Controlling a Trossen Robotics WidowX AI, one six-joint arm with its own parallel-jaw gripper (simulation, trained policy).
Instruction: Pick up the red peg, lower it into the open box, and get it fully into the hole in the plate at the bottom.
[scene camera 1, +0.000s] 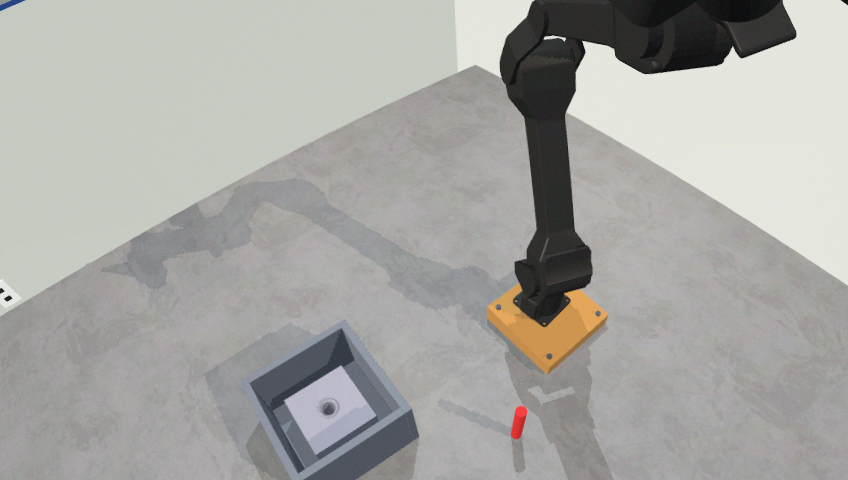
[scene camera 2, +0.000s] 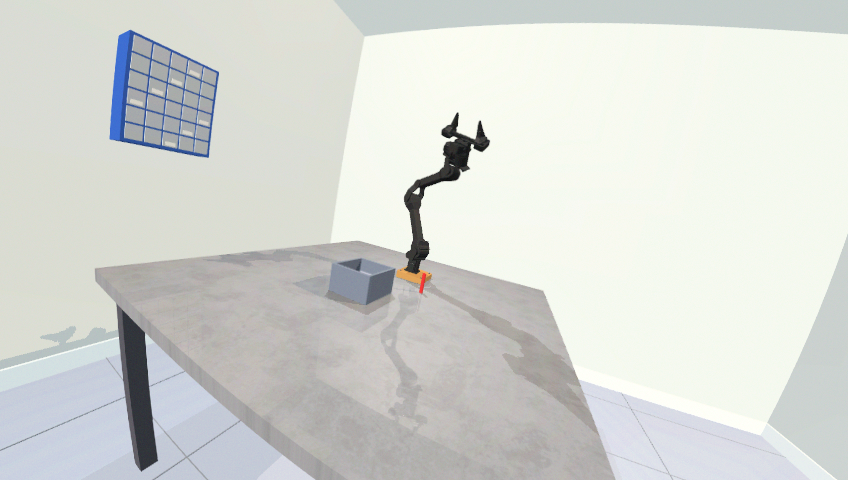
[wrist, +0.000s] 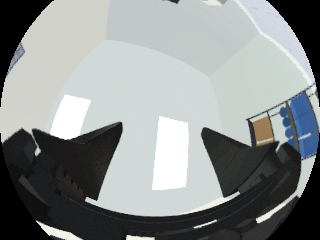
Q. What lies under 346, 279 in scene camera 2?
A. A grey box.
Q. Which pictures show the grey box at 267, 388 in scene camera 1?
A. Scene camera 1 and scene camera 2 only.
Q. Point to the gripper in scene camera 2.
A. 468, 116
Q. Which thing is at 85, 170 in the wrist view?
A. The gripper.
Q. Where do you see a pale plate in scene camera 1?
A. At 331, 411
